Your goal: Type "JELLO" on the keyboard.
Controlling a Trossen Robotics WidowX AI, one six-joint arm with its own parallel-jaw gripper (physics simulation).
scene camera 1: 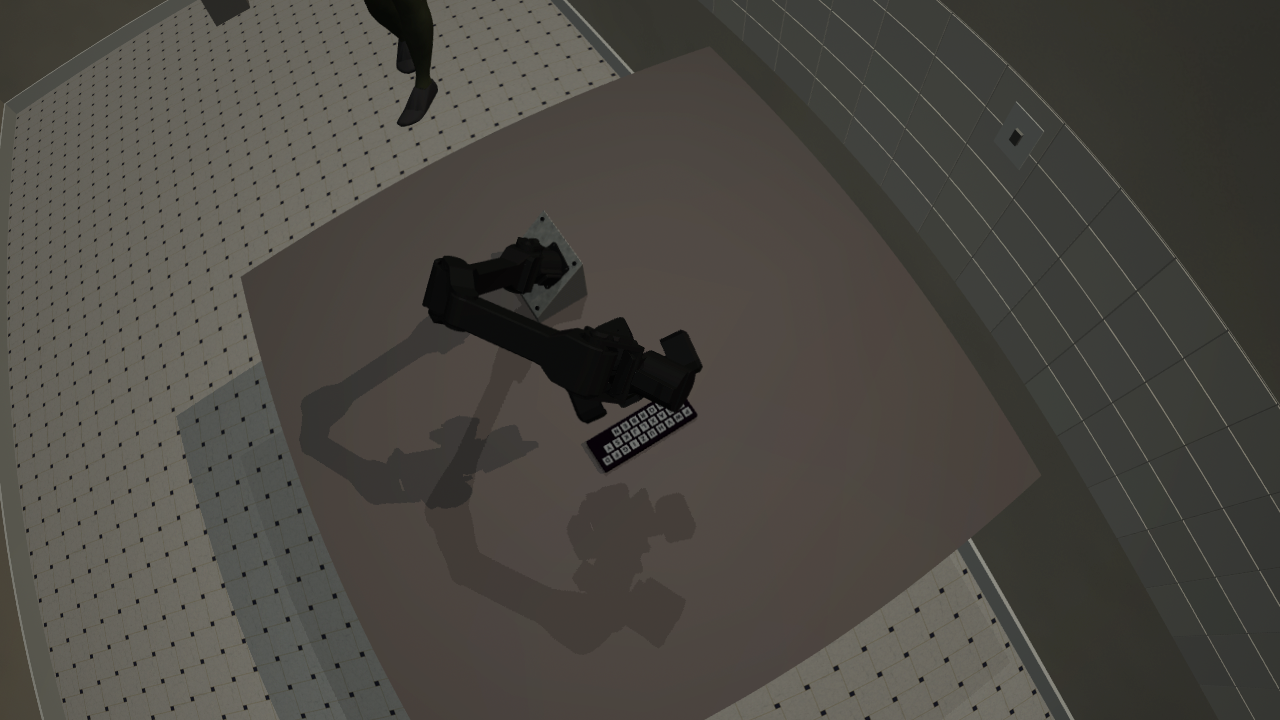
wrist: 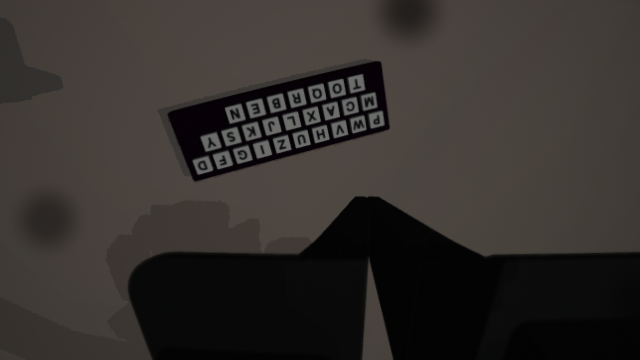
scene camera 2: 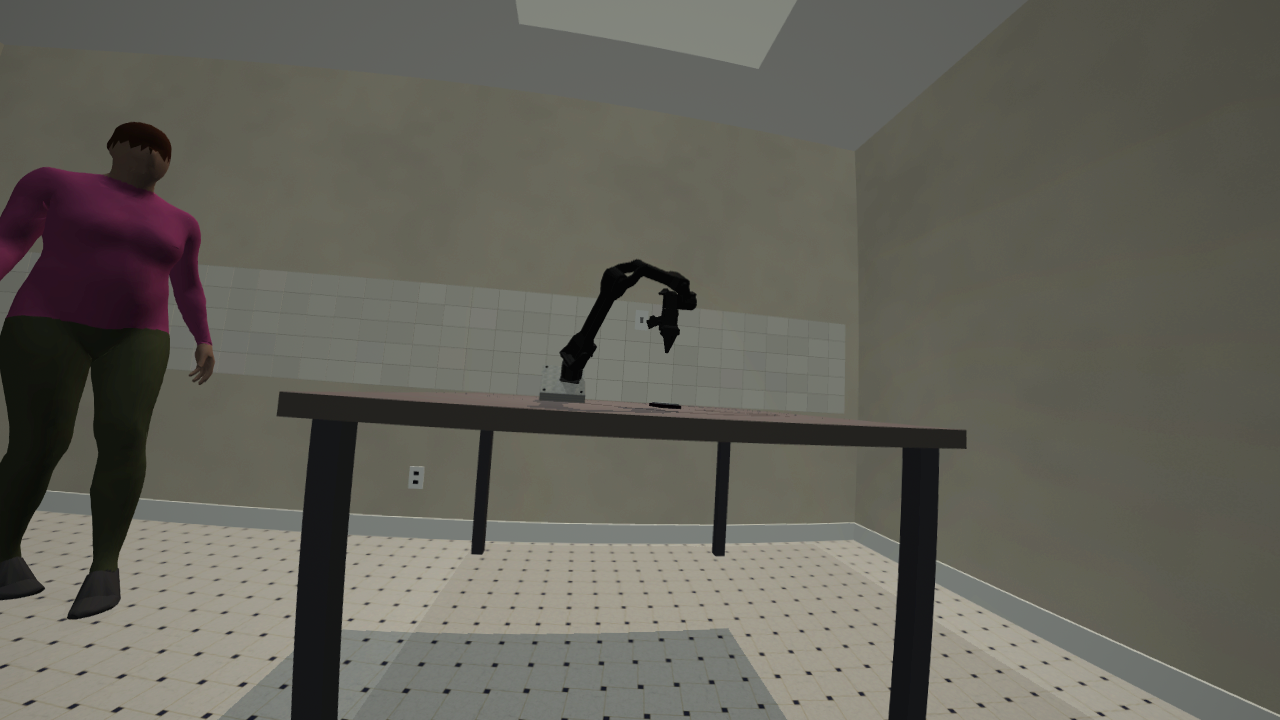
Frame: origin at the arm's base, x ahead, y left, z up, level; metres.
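Where they show: gripper, fingertip midpoint: (wrist: 365,208) (scene camera 2: 666,353); arm's base, link origin: (scene camera 1: 551,265) (scene camera 2: 570,376).
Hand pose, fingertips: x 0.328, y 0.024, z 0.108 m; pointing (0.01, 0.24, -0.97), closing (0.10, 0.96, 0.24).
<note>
Things, the pixels of their top centre, and the offset from my fingertips.
- black keyboard, top centre: (wrist: 287,122) (scene camera 1: 642,427) (scene camera 2: 664,402) dx +0.000, dy -0.011, dz -0.176 m
- J key, top centre: (wrist: 271,126) dx +0.001, dy -0.024, dz -0.176 m
- L key, top centre: (wrist: 292,121) dx -0.001, dy -0.006, dz -0.176 m
- E key, top centre: (wrist: 256,108) dx -0.016, dy -0.035, dz -0.176 m
- O key, top centre: (wrist: 337,88) dx -0.023, dy +0.037, dz -0.176 m
A black keyboard (scene camera 1: 637,436) (scene camera 2: 665,405) (wrist: 186,125) with pale letter keys lies flat on the table. In the wrist view its letters appear upside down. The J key (wrist: 271,126) and the L key (wrist: 291,120) are in the middle row; the E key (wrist: 256,108) and the O key (wrist: 337,88) are in the row farthest from the fingertips. My gripper (scene camera 2: 666,350) (wrist: 365,208) is shut and empty. It points down, high above the table and apart from the keyboard. In scene camera 1 the arm covers the keyboard's upper right end and hides the fingertips.
The brown table (scene camera 1: 805,286) (scene camera 2: 626,428) bears the arm's grey base (scene camera 1: 565,295) (scene camera 2: 562,395). Shadows of the arm fall across the table beside the keyboard. A person (scene camera 1: 418,62) (scene camera 2: 98,250) stands on the floor away from the table. A tiled wall (scene camera 1: 1074,295) runs past the table's far side.
</note>
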